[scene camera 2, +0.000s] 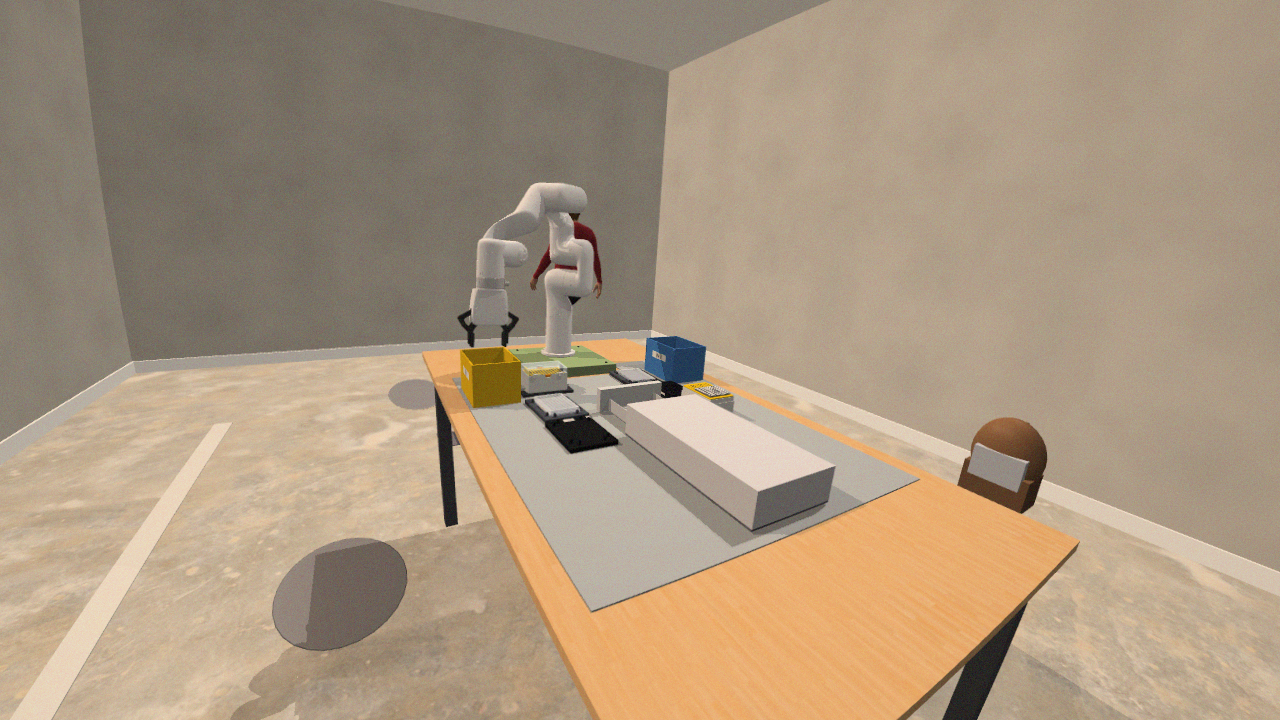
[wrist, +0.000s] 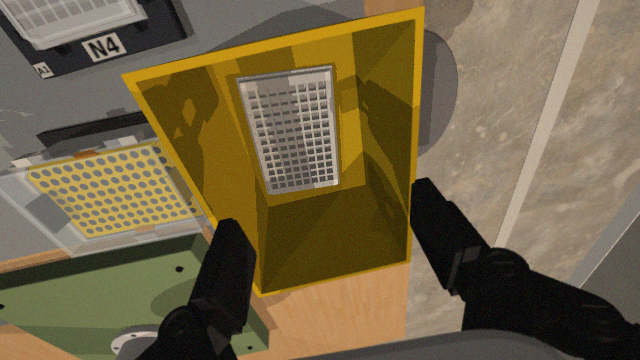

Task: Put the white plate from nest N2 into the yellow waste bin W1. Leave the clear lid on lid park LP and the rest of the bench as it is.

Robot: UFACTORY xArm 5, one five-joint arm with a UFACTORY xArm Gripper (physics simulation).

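Pixels of known places: gripper, between the fingertips: (scene camera 2: 487, 346) (wrist: 326, 219); arm's base, origin of its link: (scene camera 2: 558, 353).
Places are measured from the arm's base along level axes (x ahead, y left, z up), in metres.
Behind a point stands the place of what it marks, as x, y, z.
The white plate (wrist: 291, 131) {0.307, -0.312, -0.014} lies inside the yellow waste bin (scene camera 2: 490, 379) {0.388, -0.339, 0.047} (wrist: 275, 46) {0.385, -0.321, 0.091}, down at the bin's floor in the wrist view. It is hidden behind the bin's walls in the scene view. My gripper (scene camera 2: 487, 343) {0.308, -0.326, 0.119} (wrist: 326, 219) {0.308, -0.326, 0.119} is open and empty above the bin, with its fingers wide apart. No part of the gripper touches the plate. The label of nest N2 is not readable in either view. I cannot tell which thing is lid park LP or its clear lid.
Nest N4 (wrist: 162, 31) {0.407, -0.234, -0.017} holds a pale plate. A clear box with a yellow rack (scene camera 2: 544, 377) {0.344, -0.171, 0.023} (wrist: 110, 190) {0.316, -0.173, 0.048} stands beside the bin. The green base (scene camera 2: 586, 360) {0.125, 0.061, 0.000} (wrist: 100, 280) {0.177, -0.031, 0.001} lies near it. A black nest (scene camera 2: 581, 434) {0.675, -0.192, -0.017}, long white box (scene camera 2: 716, 447) {0.976, -0.039, 0.054} and blue bin (scene camera 2: 674, 360) {0.384, 0.263, 0.052} stand farther off.
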